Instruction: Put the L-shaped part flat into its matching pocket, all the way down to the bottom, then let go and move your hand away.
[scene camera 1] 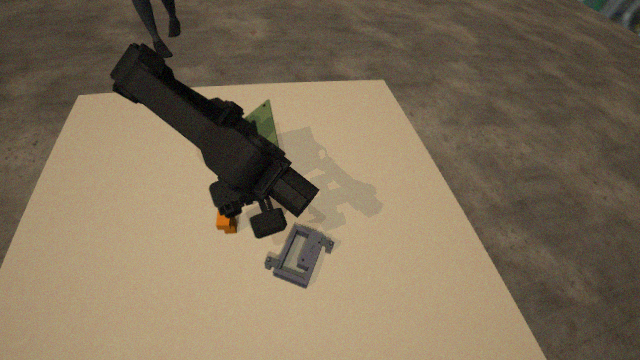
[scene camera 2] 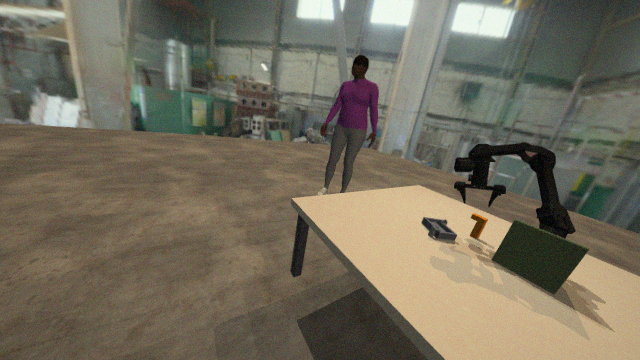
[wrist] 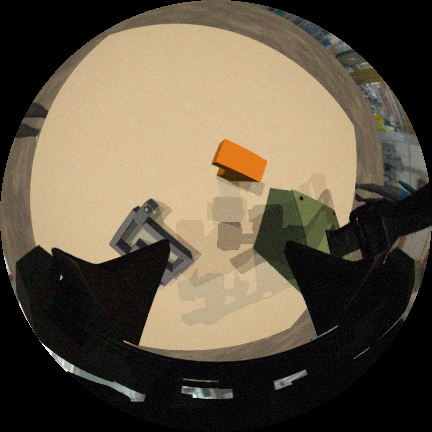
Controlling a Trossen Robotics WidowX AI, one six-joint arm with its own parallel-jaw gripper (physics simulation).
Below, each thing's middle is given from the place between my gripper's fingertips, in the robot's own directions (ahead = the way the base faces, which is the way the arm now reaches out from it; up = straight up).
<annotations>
The orange L-shaped part (wrist: 236, 163) is 120 mm below my hand, 80 mm to the right of it and 20 mm behind it. Also, from my hand: grey pocket fixture (scene camera 1: 298, 258) (150 mm below, 90 mm to the left, 90 mm ahead).
</annotations>
